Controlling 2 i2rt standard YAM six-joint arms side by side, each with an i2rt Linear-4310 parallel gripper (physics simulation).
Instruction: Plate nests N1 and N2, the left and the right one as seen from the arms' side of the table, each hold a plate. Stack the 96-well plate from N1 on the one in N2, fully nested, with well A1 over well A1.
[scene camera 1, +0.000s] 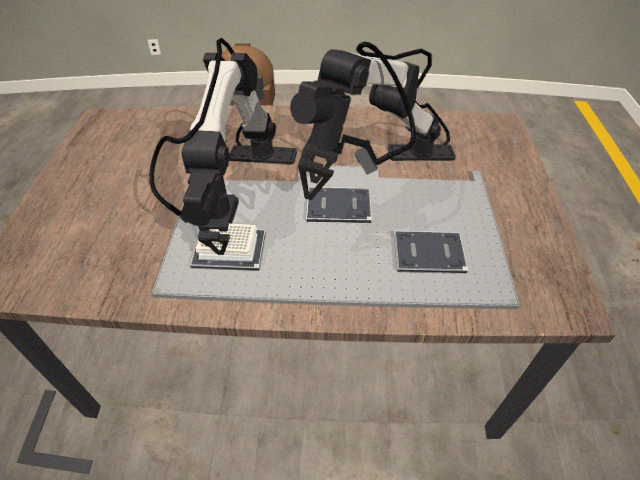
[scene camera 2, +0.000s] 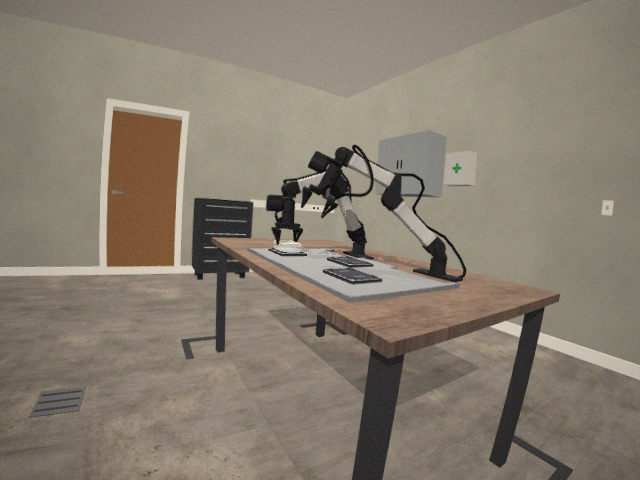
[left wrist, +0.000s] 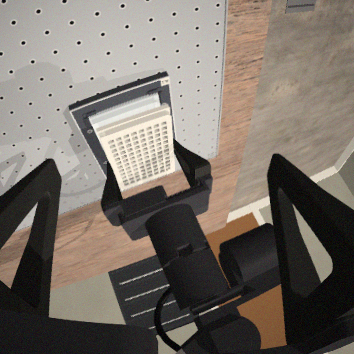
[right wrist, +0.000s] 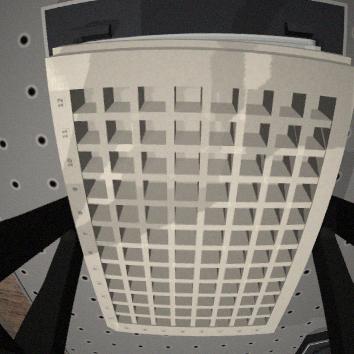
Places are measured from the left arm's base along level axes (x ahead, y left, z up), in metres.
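Pixels of known places: left gripper, fingertip midpoint: (scene camera 1: 311, 190) (scene camera 2: 311, 213) (left wrist: 161, 165); right gripper, fingertip midpoint: (scene camera 1: 224, 240) (left wrist: 139, 150) (right wrist: 198, 207); left arm's base at its link origin: (scene camera 1: 421, 153) (scene camera 2: 436, 276); right arm's base at its link origin: (scene camera 1: 262, 155) (scene camera 2: 357, 256).
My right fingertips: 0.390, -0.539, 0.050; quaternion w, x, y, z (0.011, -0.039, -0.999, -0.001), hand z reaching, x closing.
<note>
For each thing: its top centre in the pictures, then the offset to it from my right fingertips, as dx, dy, dz. Level surfaces: height alone.
- cream 96-well plate at its top centre: (right wrist: 198, 250) (left wrist: 142, 157) (scene camera 1: 226, 236) (scene camera 2: 287, 241) +0.001, +0.006, +0.016
- clear plate at its top centre: (left wrist: 135, 142) (scene camera 1: 227, 243) (scene camera 2: 287, 247) -0.002, +0.006, -0.011
- perforated board at its surface level: dz -0.037
- wooden table at its surface level: dz -0.050
The cream 96-well plate (scene camera 1: 240, 238) (scene camera 2: 286, 244) (left wrist: 145, 155) (right wrist: 150, 65) is level over a clear plate (scene camera 1: 242, 256) (left wrist: 125, 113) in the nest (scene camera 1: 261, 248) (left wrist: 125, 97) (right wrist: 200, 17) at the left of scene camera 1. An edge of the clear plate shows beyond the cream one in both wrist views; whether they are fully nested I cannot tell. My right gripper (scene camera 1: 226, 235) (scene camera 2: 287, 242) (right wrist: 198, 207) is shut on the cream plate's long sides; number 12 is at the top of its view. My left gripper (scene camera 1: 312, 187) (scene camera 2: 314, 210) (left wrist: 161, 165) is open and empty, raised near the middle.
A nest (scene camera 1: 338, 204) (scene camera 2: 349, 261) without a plate lies in the middle of the perforated board (scene camera 1: 330, 286) (scene camera 2: 408, 286). Another nest (scene camera 1: 431, 251) (scene camera 2: 351, 275) without a plate lies at the right in scene camera 1. The board lies on a wooden table (scene camera 1: 542, 279) (scene camera 2: 496, 304).
</note>
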